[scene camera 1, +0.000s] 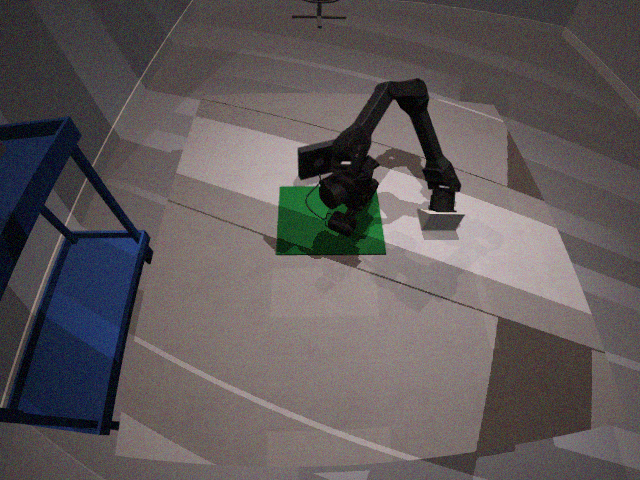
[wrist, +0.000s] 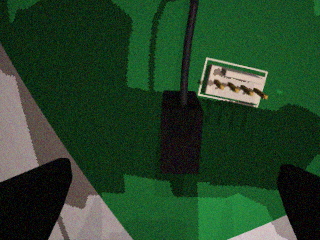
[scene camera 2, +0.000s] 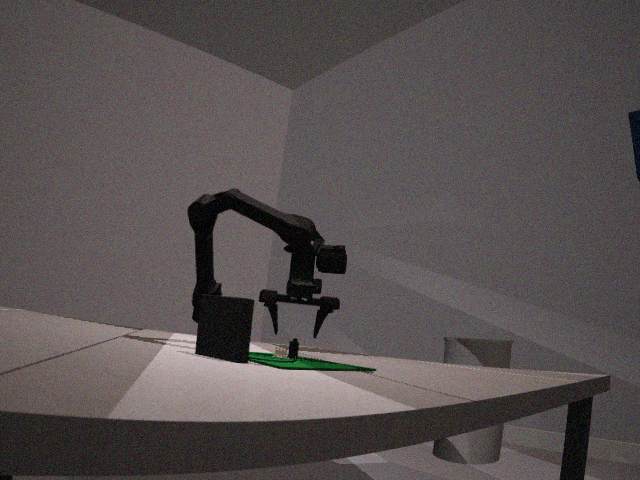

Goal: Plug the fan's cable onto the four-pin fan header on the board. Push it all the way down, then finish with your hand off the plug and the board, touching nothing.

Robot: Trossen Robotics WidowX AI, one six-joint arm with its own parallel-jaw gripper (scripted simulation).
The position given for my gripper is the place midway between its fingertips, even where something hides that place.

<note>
My gripper (scene camera 2: pixel 295 336) is open, holding nothing. Also in view: a black plug (wrist: pixel 180 127), a black fan (scene camera 2: pixel 224 329), a board (scene camera 1: pixel 299 231) and a white four-pin header (wrist: pixel 214 72).
My gripper is seen too in scene camera 1 (scene camera 1: pixel 350 222) and in the wrist view (wrist: pixel 175 173). The black fan shows as well in scene camera 1 (scene camera 1: pixel 315 158). The board shows as well in the wrist view (wrist: pixel 99 79) and in scene camera 2 (scene camera 2: pixel 302 363).
</note>
